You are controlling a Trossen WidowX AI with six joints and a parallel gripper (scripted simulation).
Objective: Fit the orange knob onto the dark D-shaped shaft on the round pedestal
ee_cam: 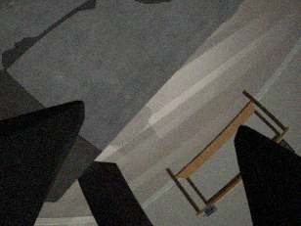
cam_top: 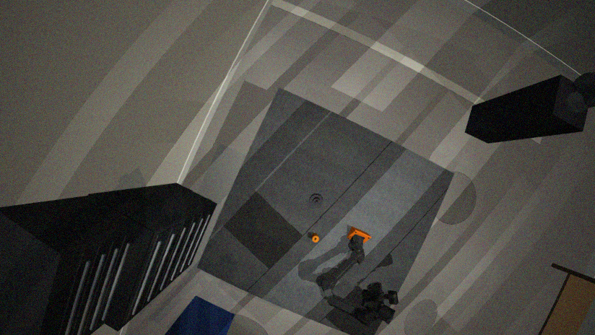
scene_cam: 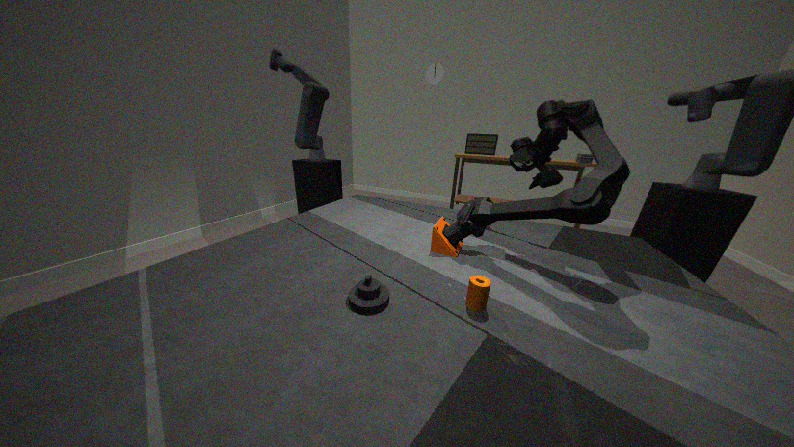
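The orange knob lies 44 cm ahead of my gripper tip, 18 cm below it and 11 cm to the right of it. From my gripper tip the other things lie so: dark pedestal (52 cm ahead, 32 cm to the right, 18 cm below).
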